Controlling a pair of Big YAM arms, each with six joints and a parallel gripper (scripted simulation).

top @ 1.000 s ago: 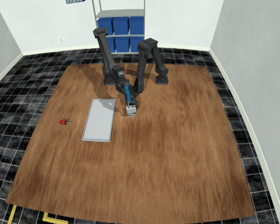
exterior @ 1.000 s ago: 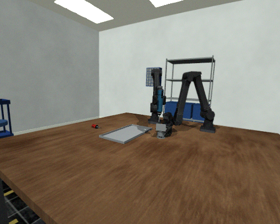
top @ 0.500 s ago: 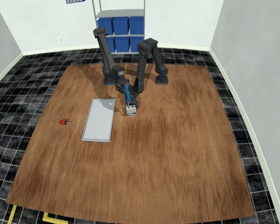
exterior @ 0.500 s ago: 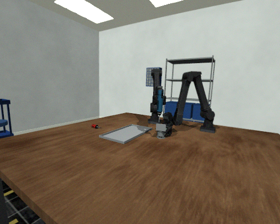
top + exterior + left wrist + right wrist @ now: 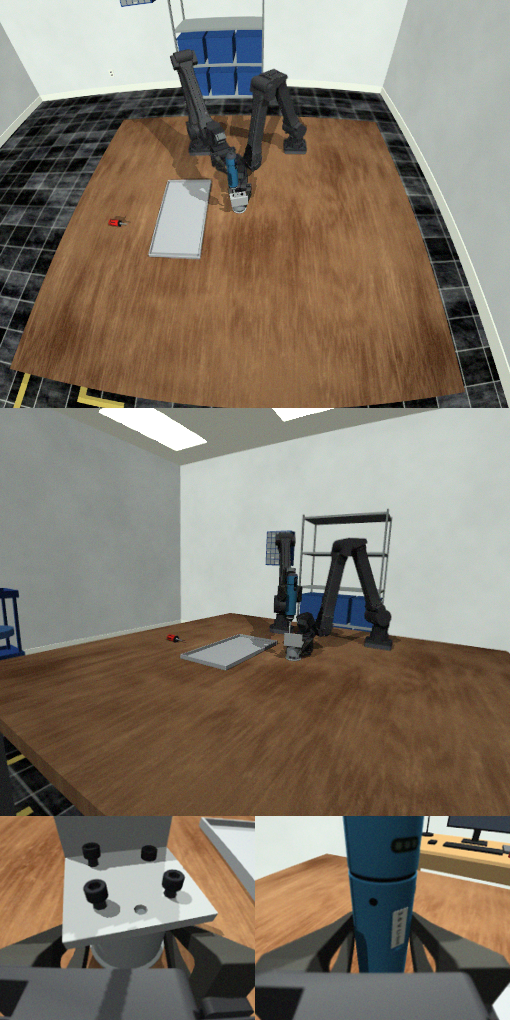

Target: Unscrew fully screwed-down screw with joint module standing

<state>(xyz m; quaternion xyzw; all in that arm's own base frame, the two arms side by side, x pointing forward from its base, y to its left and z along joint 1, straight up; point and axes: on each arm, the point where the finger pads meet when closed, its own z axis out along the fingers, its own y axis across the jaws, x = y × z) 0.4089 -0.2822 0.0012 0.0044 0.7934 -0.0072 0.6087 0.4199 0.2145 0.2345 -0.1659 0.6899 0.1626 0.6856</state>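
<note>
Now: the grey bracket 5 cm above my left hand. The rest, counted from my left hand: screw (5 cm above, 2 cm behind, 1 cm to the left); then flat grey tray (26 cm to the right, 5 cm ahead, 2 cm below); then small red-handled tool (56 cm to the right, 9 cm ahead, 1 cm below).
</note>
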